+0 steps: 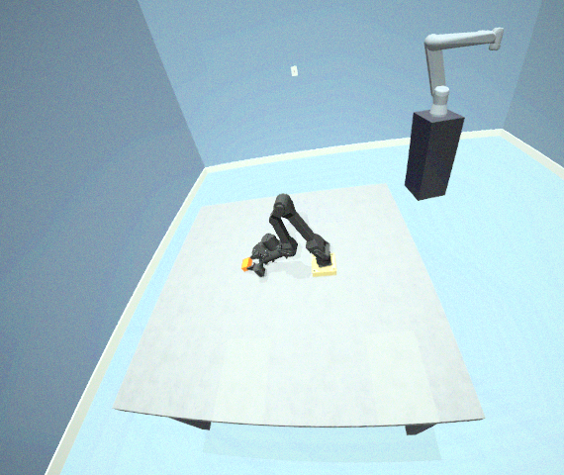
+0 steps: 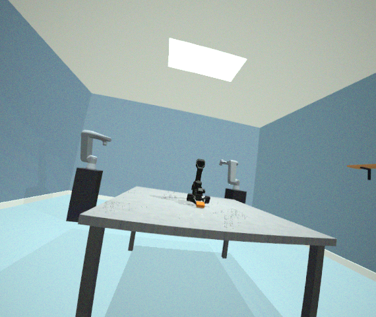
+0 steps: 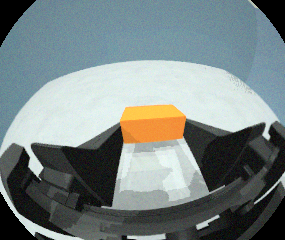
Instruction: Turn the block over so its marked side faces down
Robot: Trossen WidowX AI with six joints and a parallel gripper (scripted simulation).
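Now: the block 1 cm below my gripper tip.
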